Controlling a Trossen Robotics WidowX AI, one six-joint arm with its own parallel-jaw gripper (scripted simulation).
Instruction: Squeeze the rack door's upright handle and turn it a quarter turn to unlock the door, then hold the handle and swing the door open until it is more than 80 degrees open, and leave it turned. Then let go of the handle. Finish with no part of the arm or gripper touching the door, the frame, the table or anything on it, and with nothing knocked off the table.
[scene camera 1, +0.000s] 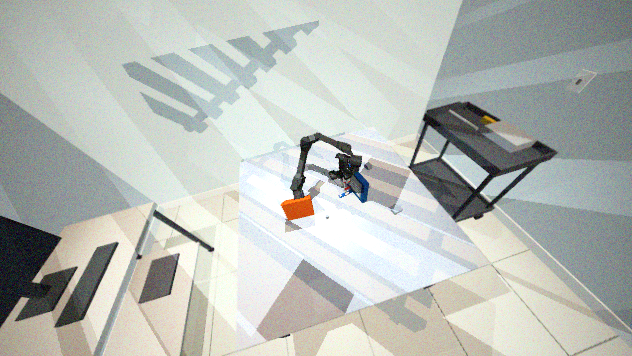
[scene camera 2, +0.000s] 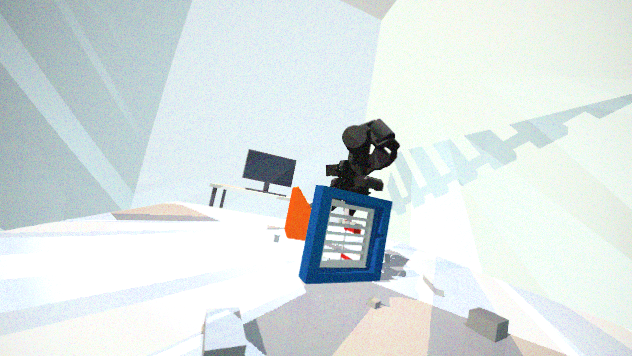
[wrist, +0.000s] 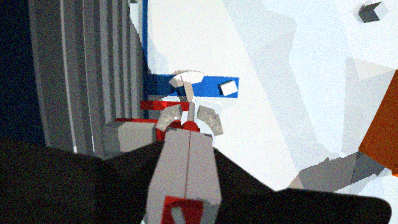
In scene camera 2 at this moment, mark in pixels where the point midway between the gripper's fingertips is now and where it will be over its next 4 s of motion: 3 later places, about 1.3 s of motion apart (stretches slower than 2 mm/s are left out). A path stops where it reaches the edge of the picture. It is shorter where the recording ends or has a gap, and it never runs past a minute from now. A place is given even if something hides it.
The gripper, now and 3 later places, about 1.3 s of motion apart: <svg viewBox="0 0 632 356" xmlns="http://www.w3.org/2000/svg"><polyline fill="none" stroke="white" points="348,214 331,210 304,205 284,201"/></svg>
